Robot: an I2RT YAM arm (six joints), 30 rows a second.
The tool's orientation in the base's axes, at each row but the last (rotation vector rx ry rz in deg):
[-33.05 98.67 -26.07]
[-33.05 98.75 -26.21]
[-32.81 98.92 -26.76]
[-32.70 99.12 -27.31]
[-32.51 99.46 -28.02]
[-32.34 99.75 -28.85]
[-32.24 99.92 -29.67]
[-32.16 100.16 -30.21]
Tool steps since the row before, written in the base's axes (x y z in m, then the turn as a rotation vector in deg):
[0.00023 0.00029 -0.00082 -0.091 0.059 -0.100]
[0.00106 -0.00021 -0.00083 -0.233 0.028 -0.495]
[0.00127 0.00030 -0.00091 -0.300 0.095 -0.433]
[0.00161 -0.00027 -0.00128 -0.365 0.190 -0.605]
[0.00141 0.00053 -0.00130 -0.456 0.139 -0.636]
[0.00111 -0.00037 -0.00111 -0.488 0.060 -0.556]
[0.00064 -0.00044 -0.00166 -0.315 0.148 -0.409]
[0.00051 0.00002 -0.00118 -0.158 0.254 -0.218]
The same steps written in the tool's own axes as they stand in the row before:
[0.00043 0.00068 0.00041 0.059 0.118 -0.066]
[0.00059 0.00018 0.00122 0.410 0.343 -0.118]
[0.00030 0.00061 0.00144 0.334 0.369 -0.197]
[0.00085 0.00035 0.00186 0.422 0.555 -0.224]
[0.00040 0.00103 0.00165 0.494 0.543 -0.304]
[0.00085 0.00026 0.00135 0.488 0.436 -0.350]
[0.00140 0.00060 0.00103 0.286 0.398 -0.220]
[0.00077 0.00069 0.00077 0.042 0.348 -0.118]

